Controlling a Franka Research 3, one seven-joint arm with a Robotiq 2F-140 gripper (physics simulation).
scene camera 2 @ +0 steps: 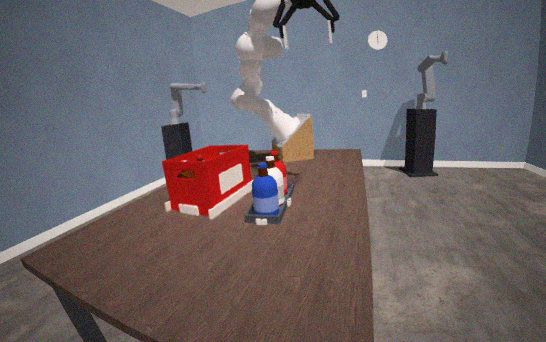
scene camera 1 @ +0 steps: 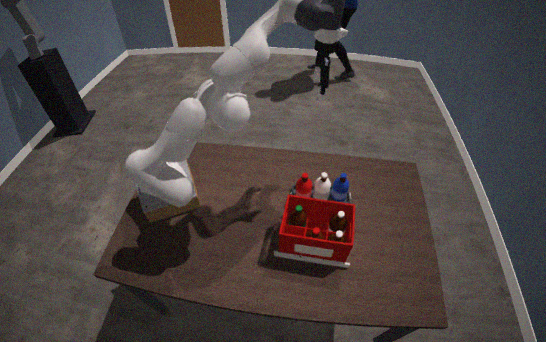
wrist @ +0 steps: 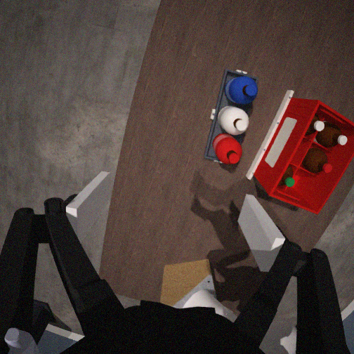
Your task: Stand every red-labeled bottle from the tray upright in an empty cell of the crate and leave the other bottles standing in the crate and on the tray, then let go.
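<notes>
A red bottle (scene camera 1: 304,186) (scene camera 2: 283,175) (wrist: 227,146), a white bottle (scene camera 1: 322,187) (scene camera 2: 275,181) (wrist: 233,120) and a blue bottle (scene camera 1: 341,188) (scene camera 2: 265,192) (wrist: 241,90) stand upright in a row in the dark tray (scene camera 2: 255,218) (wrist: 222,100). The red crate (scene camera 1: 287,245) (scene camera 2: 195,187) (wrist: 270,175) stands beside the tray. It holds several brown bottles with green, red and white caps; cells at its back middle and front left look empty in scene camera 1. Their labels are hidden. My gripper (scene camera 1: 323,90) (scene camera 2: 308,44) (wrist: 176,198) is open and empty, high above the table, apart from all bottles.
The brown table (scene camera 1: 390,290) (scene camera 2: 310,280) (wrist: 175,60) carries the crate, the tray and the arm's wooden base block (scene camera 2: 300,145) (wrist: 182,280). The crate's wall rises close beside the tray. A person stands on the floor behind the gripper in scene camera 1.
</notes>
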